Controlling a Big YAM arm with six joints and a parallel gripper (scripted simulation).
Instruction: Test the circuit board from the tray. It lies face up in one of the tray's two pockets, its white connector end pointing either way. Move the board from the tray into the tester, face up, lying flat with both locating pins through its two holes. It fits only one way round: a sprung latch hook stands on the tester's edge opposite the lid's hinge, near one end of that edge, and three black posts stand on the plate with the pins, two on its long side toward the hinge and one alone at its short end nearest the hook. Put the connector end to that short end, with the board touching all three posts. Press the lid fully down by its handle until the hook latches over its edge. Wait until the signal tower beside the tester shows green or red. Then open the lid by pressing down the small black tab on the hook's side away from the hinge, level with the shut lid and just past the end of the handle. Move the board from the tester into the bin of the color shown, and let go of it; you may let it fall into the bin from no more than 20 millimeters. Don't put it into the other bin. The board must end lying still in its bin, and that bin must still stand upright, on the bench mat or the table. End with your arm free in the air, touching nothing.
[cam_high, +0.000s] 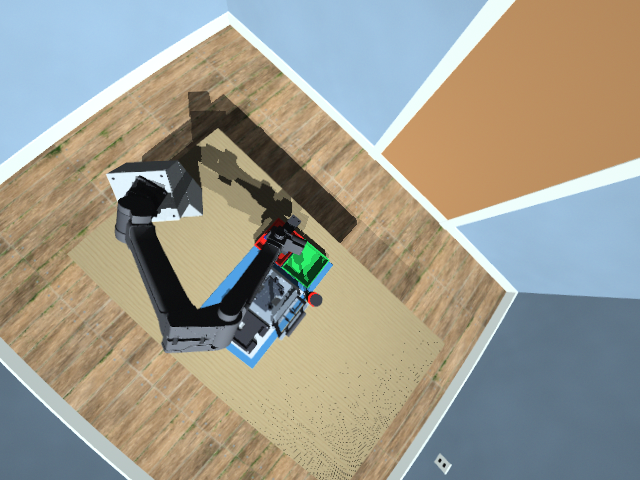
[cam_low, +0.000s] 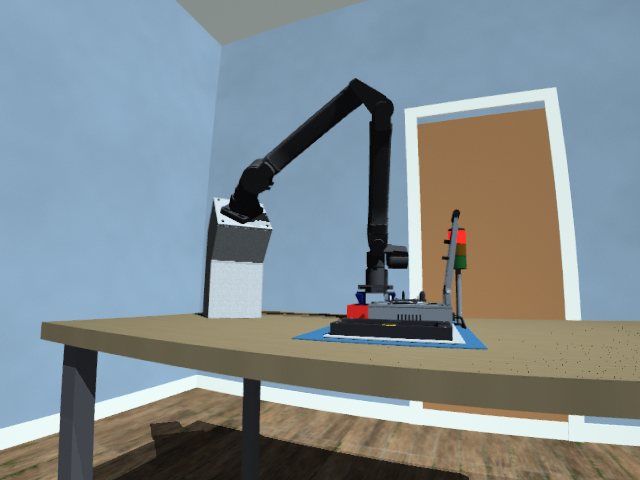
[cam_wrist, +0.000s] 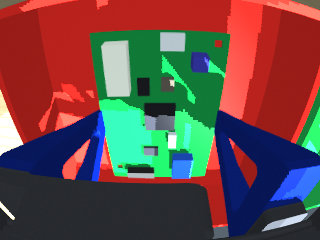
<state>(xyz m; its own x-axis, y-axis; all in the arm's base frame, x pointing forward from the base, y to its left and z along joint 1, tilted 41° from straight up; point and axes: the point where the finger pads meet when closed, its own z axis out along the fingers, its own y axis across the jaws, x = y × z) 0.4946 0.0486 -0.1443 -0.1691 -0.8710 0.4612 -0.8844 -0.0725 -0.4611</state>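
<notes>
My gripper is now right at the red bin. Round my hand: green bin (15 cm ahead, 3 cm to the right); green circuit board (right at my hand); black latch hook (15 cm to the right, 7 cm above, 1 cm ahead).
</notes>
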